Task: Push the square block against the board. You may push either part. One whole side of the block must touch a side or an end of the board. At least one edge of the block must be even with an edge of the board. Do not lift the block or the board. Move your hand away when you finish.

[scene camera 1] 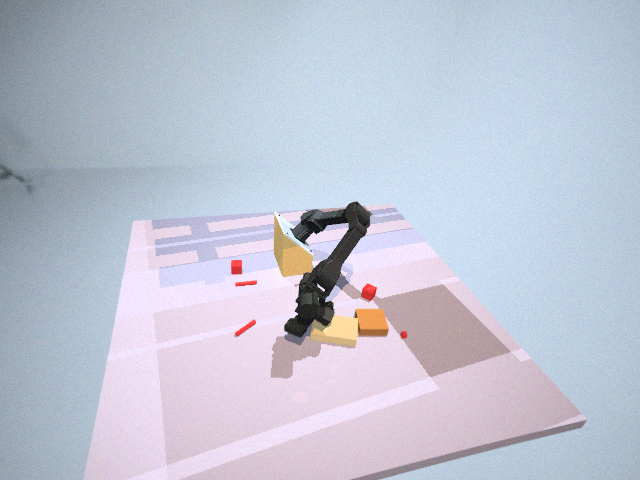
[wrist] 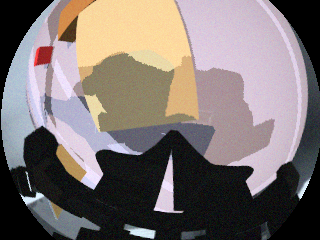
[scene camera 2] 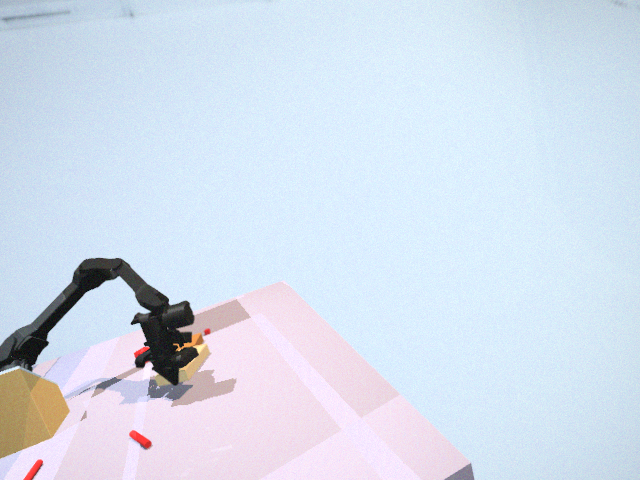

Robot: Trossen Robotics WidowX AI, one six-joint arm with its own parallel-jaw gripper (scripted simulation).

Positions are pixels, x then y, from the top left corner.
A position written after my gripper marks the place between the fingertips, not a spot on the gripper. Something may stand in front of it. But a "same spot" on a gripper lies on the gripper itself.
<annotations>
my gripper: scene camera 1; wrist; scene camera 2 176,384
same spot on my gripper: (wrist: pixel 215 194) = (scene camera 1: pixel 309 320)
</annotations>
